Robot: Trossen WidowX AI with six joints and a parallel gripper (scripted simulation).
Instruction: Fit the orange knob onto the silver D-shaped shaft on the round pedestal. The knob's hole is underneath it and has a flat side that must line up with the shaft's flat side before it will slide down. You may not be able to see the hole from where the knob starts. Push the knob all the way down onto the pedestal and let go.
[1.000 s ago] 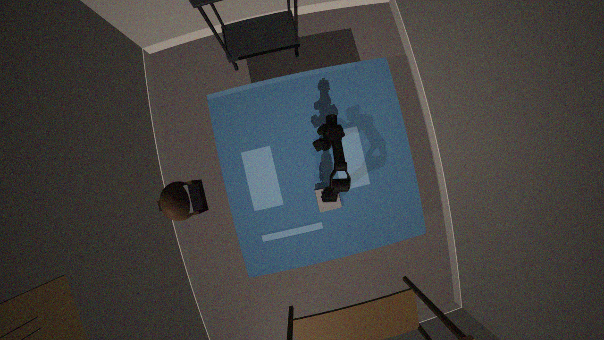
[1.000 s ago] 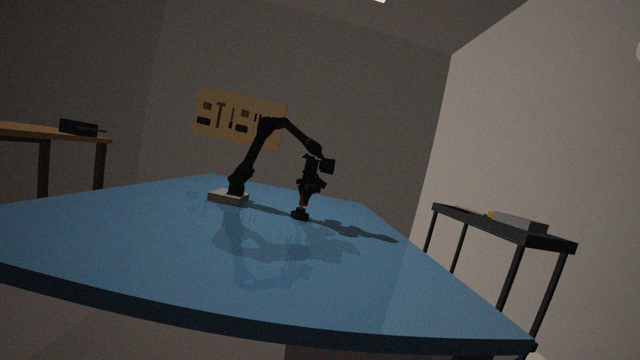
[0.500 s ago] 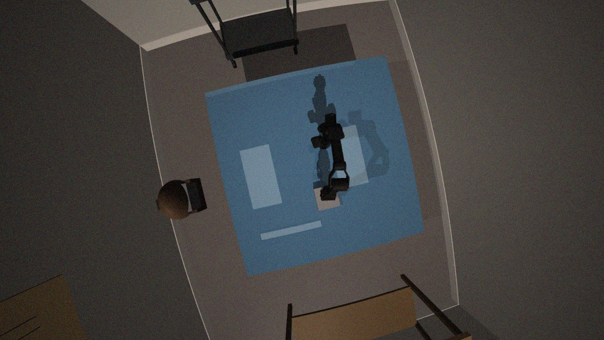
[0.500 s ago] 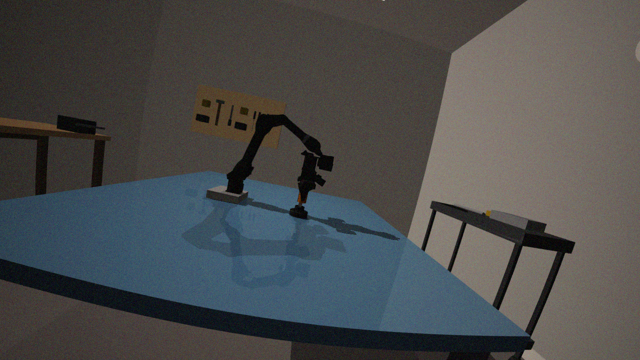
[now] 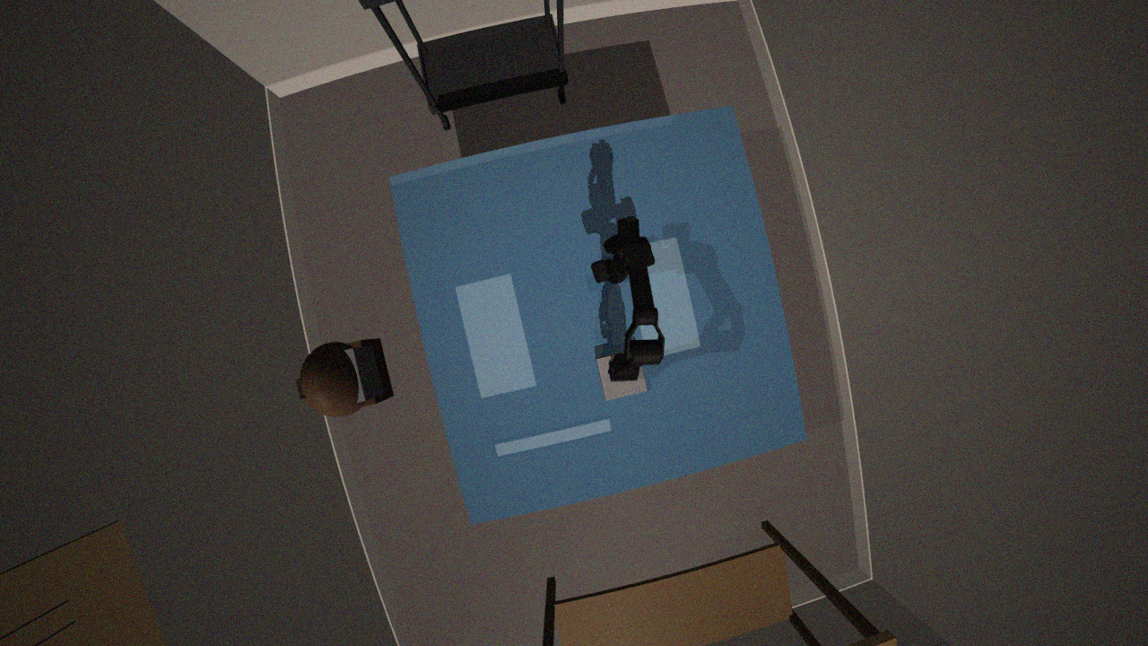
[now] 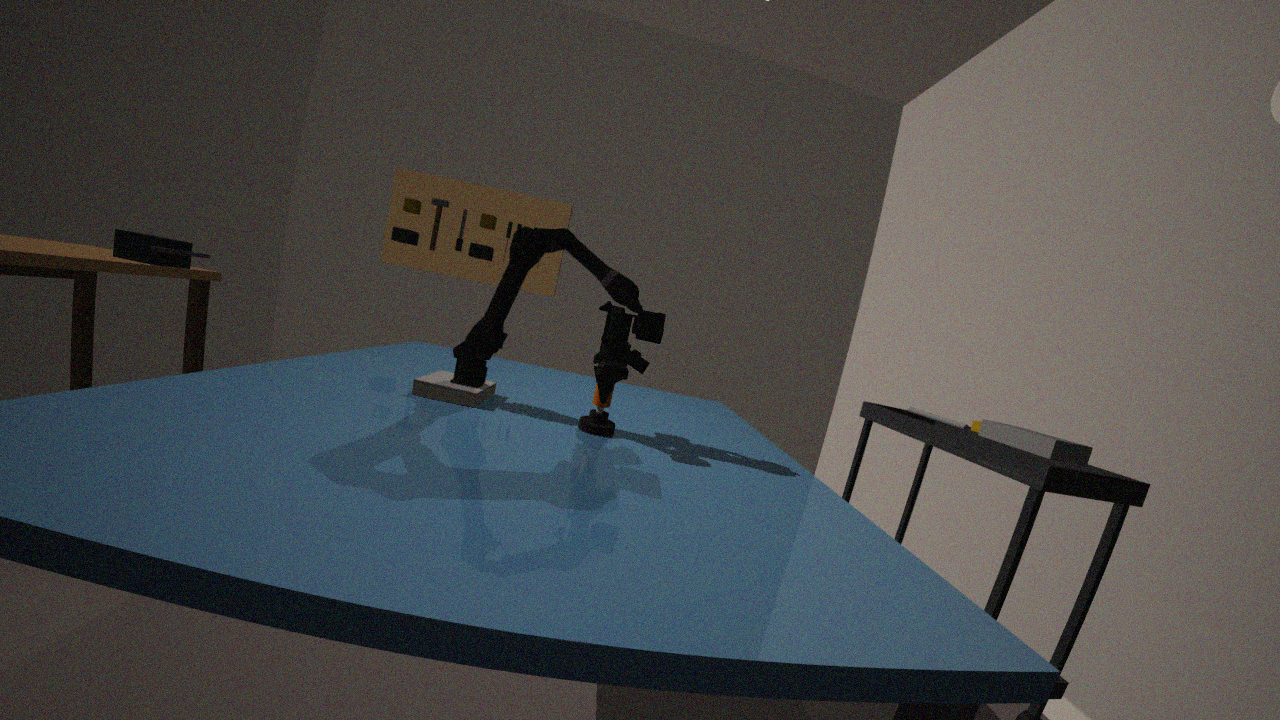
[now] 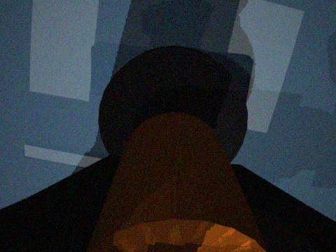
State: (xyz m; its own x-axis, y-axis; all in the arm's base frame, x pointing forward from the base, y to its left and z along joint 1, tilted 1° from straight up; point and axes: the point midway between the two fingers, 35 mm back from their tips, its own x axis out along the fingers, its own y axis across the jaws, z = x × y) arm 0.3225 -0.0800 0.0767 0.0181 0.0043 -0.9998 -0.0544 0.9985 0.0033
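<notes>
Now: the orange knob 3 cm above my gripper tip. Also, from my gripper tip: round dark pedestal 4 cm below.
</notes>
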